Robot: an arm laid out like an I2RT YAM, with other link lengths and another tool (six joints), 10 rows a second.
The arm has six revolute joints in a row. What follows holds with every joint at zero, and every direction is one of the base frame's.
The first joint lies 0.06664 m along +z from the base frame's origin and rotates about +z.
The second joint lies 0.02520 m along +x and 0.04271 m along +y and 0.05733 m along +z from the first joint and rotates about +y.
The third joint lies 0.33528 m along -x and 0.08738 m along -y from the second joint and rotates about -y.
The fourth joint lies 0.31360 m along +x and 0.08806 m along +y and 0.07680 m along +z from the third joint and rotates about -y.
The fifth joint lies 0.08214 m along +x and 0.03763 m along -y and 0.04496 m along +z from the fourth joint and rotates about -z.
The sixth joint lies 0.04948 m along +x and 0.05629 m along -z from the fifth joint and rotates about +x.
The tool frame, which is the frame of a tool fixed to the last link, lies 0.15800 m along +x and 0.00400 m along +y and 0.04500 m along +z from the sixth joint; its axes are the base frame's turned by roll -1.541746, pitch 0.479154 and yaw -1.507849 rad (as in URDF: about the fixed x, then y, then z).
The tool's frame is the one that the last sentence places.
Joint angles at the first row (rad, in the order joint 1, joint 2, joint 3, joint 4, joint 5, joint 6):
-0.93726, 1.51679, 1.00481, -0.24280, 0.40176, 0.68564
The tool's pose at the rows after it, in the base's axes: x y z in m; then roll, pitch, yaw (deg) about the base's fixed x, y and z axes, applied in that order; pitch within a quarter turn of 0, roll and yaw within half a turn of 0:
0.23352, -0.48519, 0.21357, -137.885, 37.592, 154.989
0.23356, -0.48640, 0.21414, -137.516, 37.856, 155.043
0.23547, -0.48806, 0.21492, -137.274, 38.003, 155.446
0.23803, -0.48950, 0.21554, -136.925, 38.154, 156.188
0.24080, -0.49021, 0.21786, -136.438, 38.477, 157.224
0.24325, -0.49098, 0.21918, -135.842, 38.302, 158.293
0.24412, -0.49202, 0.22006, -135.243, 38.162, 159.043
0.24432, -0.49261, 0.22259, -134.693, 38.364, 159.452
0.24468, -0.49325, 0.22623, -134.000, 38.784, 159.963
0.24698, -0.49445, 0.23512, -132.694, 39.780, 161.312
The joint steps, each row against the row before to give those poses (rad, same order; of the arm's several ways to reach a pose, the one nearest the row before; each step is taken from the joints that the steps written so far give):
-0.00001, -0.00122, -0.00158, 0.01439, 0.00071, 0.00425
0.00001, 0.00180, -0.00164, 0.00977, 0.00374, 0.00038
0.00001, 0.00416, 0.00292, 0.00690, -0.00217, -0.00457
0.00000, 0.00310, 0.00015, 0.01111, -0.00498, -0.00896
-0.00001, -0.00194, -0.00186, 0.01258, -0.00779, -0.01147
0.00076, 0.00092, 0.00015, 0.00813, -0.00318, -0.01505
-0.00075, 0.00080, -0.00154, 0.00919, -0.00036, -0.01194
-0.00001, -0.00241, -0.00092, 0.00727, 0.00187, -0.00450
0.00002, -0.00403, -0.00178, 0.01066, 0.00137, -0.00417
-0.00002, -0.00905, 0.00013, 0.01896, -0.00431, -0.01010

